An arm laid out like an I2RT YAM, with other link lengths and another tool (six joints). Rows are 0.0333 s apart.
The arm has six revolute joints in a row. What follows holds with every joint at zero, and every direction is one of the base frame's. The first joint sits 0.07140 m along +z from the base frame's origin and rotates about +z. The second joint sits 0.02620 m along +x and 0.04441 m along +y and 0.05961 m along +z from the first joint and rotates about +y. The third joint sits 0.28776 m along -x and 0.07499 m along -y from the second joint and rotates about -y. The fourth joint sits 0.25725 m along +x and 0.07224 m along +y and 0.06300 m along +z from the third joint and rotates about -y. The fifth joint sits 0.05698 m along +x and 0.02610 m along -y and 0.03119 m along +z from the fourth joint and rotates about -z. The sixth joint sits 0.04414 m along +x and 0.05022 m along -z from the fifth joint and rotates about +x. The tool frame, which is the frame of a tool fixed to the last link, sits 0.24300 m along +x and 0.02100 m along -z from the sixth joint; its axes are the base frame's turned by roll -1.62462, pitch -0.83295 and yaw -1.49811 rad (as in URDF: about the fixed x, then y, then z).
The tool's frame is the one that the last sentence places.
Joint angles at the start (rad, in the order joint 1, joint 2, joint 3, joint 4, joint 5, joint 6):
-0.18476, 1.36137, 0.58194, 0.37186, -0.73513, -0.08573
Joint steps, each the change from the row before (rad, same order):
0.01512, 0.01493, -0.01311, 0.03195, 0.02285, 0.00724
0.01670, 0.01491, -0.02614, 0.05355, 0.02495, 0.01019
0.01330, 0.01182, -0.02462, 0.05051, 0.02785, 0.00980
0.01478, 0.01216, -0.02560, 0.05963, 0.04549, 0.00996
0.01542, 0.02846, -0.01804, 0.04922, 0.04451, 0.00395
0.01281, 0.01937, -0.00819, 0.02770, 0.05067, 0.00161
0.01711, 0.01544, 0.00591, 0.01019, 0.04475, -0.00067
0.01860, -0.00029, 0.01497, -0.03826, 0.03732, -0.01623
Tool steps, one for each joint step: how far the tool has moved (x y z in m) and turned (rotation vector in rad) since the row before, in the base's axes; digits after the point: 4 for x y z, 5 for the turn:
0.0019, 0.0013, -0.0062, -0.00381, 0.00158, -0.00802
0.0011, 0.0018, -0.0070, -0.00339, -0.00546, -0.00932
0.0015, -0.0005, -0.0056, -0.00446, -0.00739, -0.01539
0.0042, -0.0044, -0.0045, -0.01083, -0.01464, -0.03056
0.0040, -0.0041, -0.0099, -0.01232, 0.00093, -0.02747
0.0048, -0.0071, -0.0073, -0.01604, 0.00236, -0.03522
0.0056, -0.0039, -0.0033, -0.01601, 0.00043, -0.02469
0.0011, -0.0012, -0.0052, -0.02570, 0.01770, -0.01111

